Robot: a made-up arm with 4 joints.
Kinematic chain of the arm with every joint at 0, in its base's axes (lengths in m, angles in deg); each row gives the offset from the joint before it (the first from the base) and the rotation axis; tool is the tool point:
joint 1: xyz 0 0 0.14 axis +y
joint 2: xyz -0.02 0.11 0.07 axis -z
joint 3: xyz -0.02 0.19 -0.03 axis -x
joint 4: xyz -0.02 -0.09 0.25 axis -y
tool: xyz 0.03 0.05 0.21
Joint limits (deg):
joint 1: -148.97..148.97
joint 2: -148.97..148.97
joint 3: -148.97..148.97
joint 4: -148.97..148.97
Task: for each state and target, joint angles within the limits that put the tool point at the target. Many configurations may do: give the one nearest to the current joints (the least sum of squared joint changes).
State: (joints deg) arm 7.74 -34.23 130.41 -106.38
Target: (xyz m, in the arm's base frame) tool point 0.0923 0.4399 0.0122
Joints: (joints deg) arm 15.10 -3.53 148.97 -99.24
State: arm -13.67 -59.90 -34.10 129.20
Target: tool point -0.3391 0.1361 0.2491
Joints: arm -17.31 -24.50 -4.71 120.60
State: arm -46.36 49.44 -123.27 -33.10
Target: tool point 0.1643 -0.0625 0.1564
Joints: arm -80.34 26.49 -116.08 -46.96
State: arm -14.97 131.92 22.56 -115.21
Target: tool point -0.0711 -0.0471 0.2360
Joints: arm -16.69 148.97 -18.24 -131.08
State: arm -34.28 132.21 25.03 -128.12
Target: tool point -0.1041 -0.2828 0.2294
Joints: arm -59.99 148.97 72.69 -98.16
